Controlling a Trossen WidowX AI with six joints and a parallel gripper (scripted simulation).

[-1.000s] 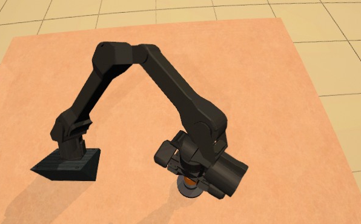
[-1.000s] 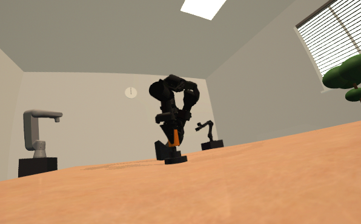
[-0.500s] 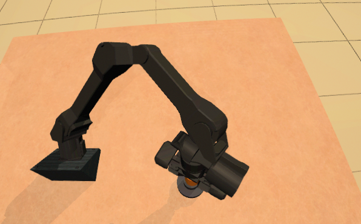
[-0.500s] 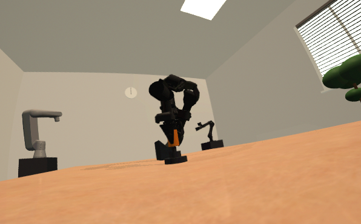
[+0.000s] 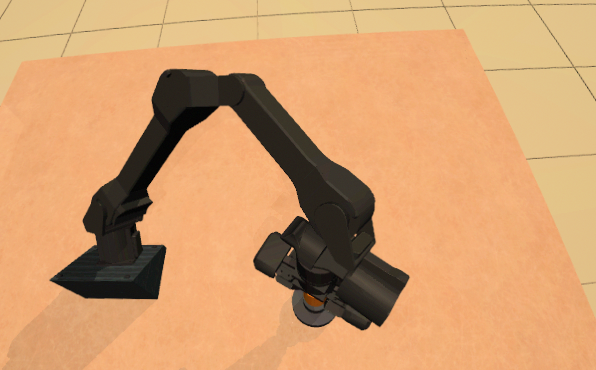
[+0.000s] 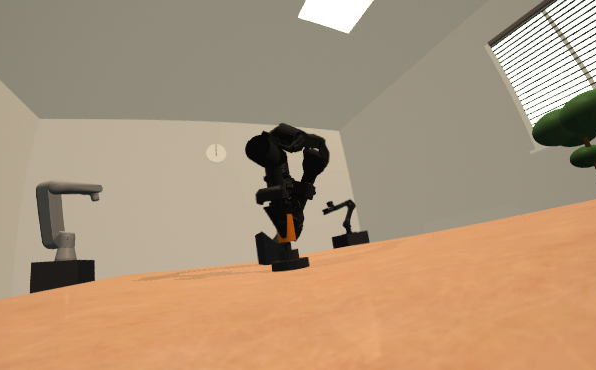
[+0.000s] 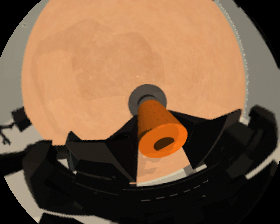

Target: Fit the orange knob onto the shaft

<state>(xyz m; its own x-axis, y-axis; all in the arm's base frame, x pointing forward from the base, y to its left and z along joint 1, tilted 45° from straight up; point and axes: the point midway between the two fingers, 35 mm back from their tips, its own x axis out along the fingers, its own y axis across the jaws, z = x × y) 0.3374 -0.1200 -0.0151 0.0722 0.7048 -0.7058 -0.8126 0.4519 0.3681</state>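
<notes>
My gripper tip is now 2 cm below the orange knob. Round my gripper tip: dark round pedestal 4 cm below.
</notes>
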